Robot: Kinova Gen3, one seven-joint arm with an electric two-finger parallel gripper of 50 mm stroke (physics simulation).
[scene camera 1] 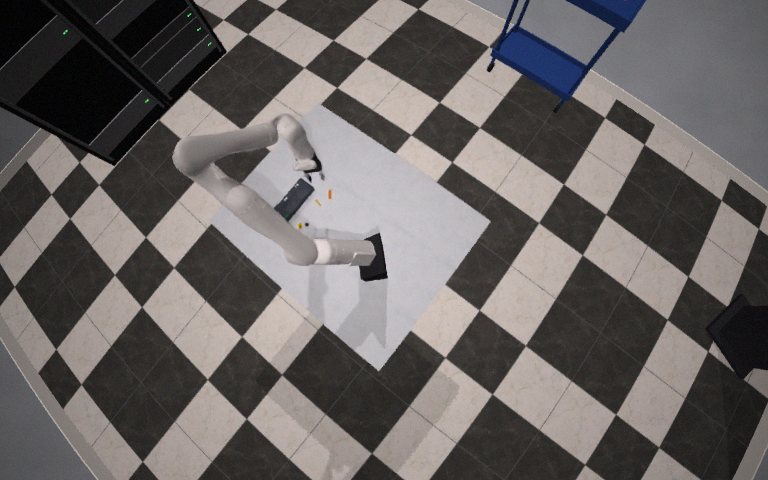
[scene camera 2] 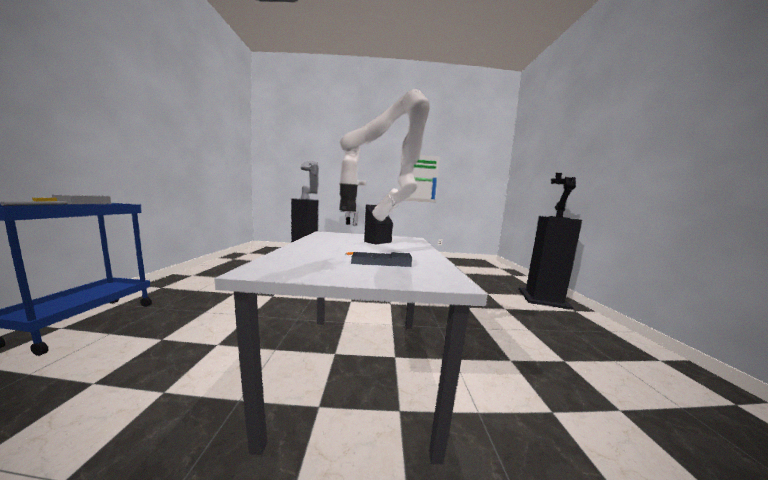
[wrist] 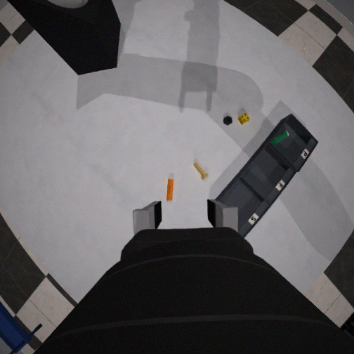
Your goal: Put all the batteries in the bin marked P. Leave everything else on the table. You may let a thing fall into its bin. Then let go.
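Frame: origin at the arm's base, x ahead, y left, z up, level; metres.
Seen in the pictures: gripper, fingertip midpoint: (scene camera 1: pixel 316 179) (scene camera 2: pixel 351 225); arm's base, link origin: (scene camera 1: pixel 367 252) (scene camera 2: pixel 378 215).
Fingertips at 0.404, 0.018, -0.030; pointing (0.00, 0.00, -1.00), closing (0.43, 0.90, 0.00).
Observation:
Pixels of each thing's top centre, then the offset from my fingertips to it, as dx, dy, dz.
- orange battery, top centre: (scene camera 2: pixel 349 252) (scene camera 1: pixel 329 193) -0.026, -0.016, -0.135
- dark three-part tray, top centre: (scene camera 2: pixel 381 253) (scene camera 1: pixel 289 201) +0.033, +0.167, -0.106
- tan bolt, top centre: (scene camera 1: pixel 317 202) -0.034, +0.054, -0.132
- yellow die, top centre: (scene camera 1: pixel 299 225) -0.087, +0.184, -0.130
- black nut, top centre: (scene camera 1: pixel 306 224) -0.098, +0.153, -0.137
My gripper (scene camera 1: pixel 315 177) (scene camera 2: pixel 351 220) (wrist: pixel 184 209) is open and empty, high above the table. An orange battery (scene camera 1: pixel 330 194) (scene camera 2: pixel 349 253) (wrist: pixel 170 190) lies on the table, in the wrist view a little above and between the fingertips. A green battery (wrist: pixel 280 138) lies in the bin marked P (wrist: pixel 300 141), leaning on its wall. That bin is the end compartment of a dark three-part tray (scene camera 1: pixel 298 192) (scene camera 2: pixel 381 259); the others are marked F and S. In the wrist view the gripper body hides part of the S end.
A tan bolt (scene camera 1: pixel 318 202) (wrist: pixel 200 170) lies between the orange battery and the tray. A yellow die (scene camera 1: pixel 300 225) (wrist: pixel 243 119) and a black nut (scene camera 1: pixel 306 224) (wrist: pixel 228 120) lie near the P end. The arm's black base (scene camera 1: pixel 377 266) (scene camera 2: pixel 378 229) stands on the table.

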